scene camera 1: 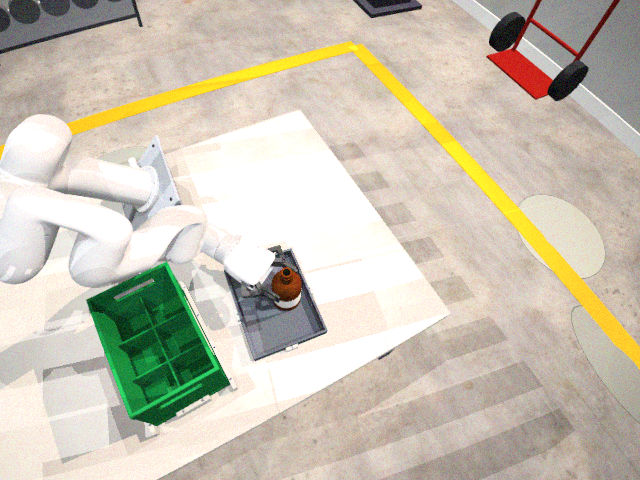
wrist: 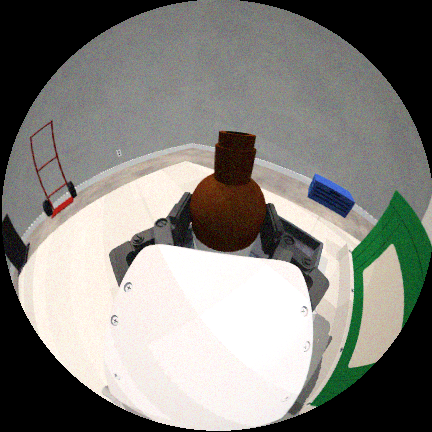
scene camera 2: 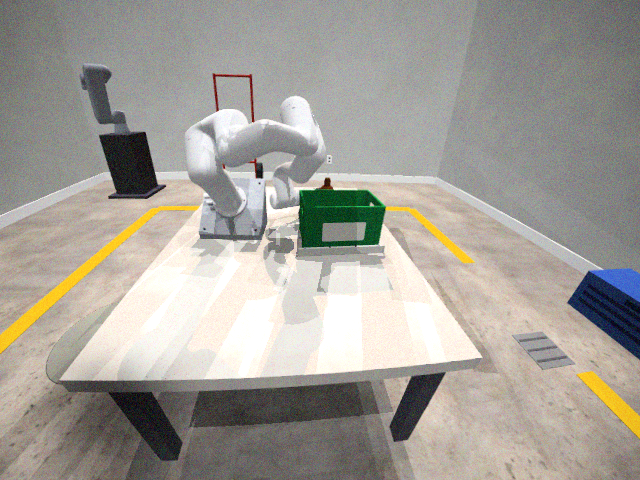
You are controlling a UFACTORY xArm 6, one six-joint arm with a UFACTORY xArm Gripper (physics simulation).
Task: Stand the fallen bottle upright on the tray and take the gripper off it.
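Pixels of known places: gripper, fingertip midpoint: (scene camera 1: pixel 288 286) (wrist: pixel 227 208); arm's base at its link origin: (scene camera 1: pixel 147 189) (scene camera 2: pixel 230 201).
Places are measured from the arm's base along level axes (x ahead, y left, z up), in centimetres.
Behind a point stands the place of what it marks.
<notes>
The brown bottle (scene camera 1: pixel 286 285) @[x 41.2, y 22.4, z 0.4 cm] (scene camera 2: pixel 327 183) @[x 39.7, y 21.7, z 1.9 cm] (wrist: pixel 228 210) @[x 37.3, y 21.4, z -0.7 cm] with a white label stands upright, or close to it, over the grey tray (scene camera 1: pixel 273 345) @[x 49.9, y 14.9, z -11.5 cm]. Its neck points up in both scene views. My gripper (scene camera 1: pixel 283 281) @[x 40.2, y 23.4, z -3.4 cm] (wrist: pixel 227 208) @[x 40.2, y 23.4, z -3.4 cm] is shut on the bottle's body, with one finger on each side. The bottle's base is low at the tray floor; whether it touches the floor cannot be told. In the scene camera 2 view the crate hides the tray, the fingers and most of the bottle.
A green crate (scene camera 1: pixel 223 376) @[x 53.8, y 1.6, z -2.4 cm] (scene camera 2: pixel 342 214) @[x 40.9, y -17.8, z 2.9 cm] (wrist: pixel 417 280) with compartments stands beside the tray on the white table (scene camera 1: pixel 330 196) @[x 15.0, y 49.4, z -12.0 cm] (scene camera 2: pixel 248 330) @[x 15.4, y -52.1, z -12.0 cm]. The arm's base plate (scene camera 1: pixel 164 173) @[x 2.5, y 5.8, z 6.4 cm] is bolted at the table's back. A red hand truck (scene camera 1: pixel 522 72) and a blue box (scene camera 2: pixel 615 299) (wrist: pixel 330 196) are on the floor away from the table.
</notes>
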